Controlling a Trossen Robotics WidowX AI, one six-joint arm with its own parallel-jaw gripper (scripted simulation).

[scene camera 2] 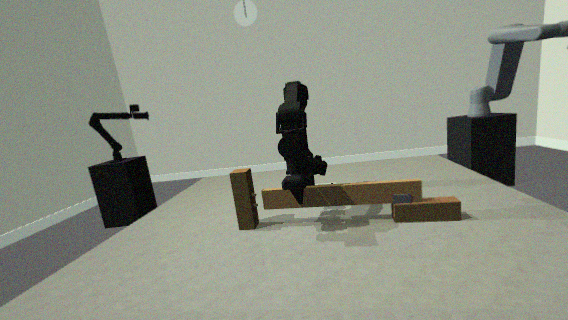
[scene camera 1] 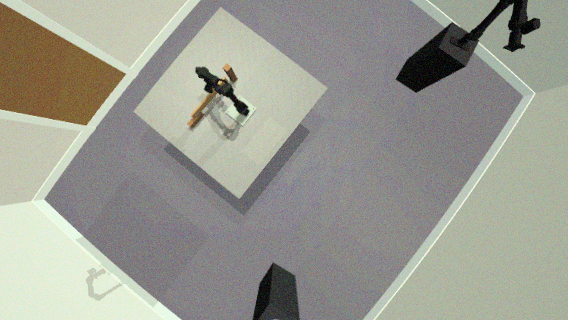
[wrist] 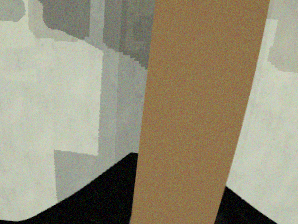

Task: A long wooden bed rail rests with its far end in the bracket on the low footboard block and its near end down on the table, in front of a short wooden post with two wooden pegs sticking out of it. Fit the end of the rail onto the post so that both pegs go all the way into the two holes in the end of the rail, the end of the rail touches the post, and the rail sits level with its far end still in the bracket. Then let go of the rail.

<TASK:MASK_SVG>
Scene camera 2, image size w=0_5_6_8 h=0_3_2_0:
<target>gripper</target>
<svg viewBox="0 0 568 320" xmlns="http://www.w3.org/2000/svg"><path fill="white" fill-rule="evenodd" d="M305 150L299 152L292 159L284 158L287 165L286 175L289 176L286 176L282 181L282 190L290 190L299 204L303 204L303 190L308 183L309 172L324 176L327 169L327 162L322 161L321 156L316 155L314 158L307 158Z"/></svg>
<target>wooden bed rail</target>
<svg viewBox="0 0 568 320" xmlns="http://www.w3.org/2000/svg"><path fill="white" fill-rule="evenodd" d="M422 202L422 185L419 178L306 186L303 190L303 204L297 202L290 190L268 188L261 191L264 210L393 203L393 195L411 194L411 202Z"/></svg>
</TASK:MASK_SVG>
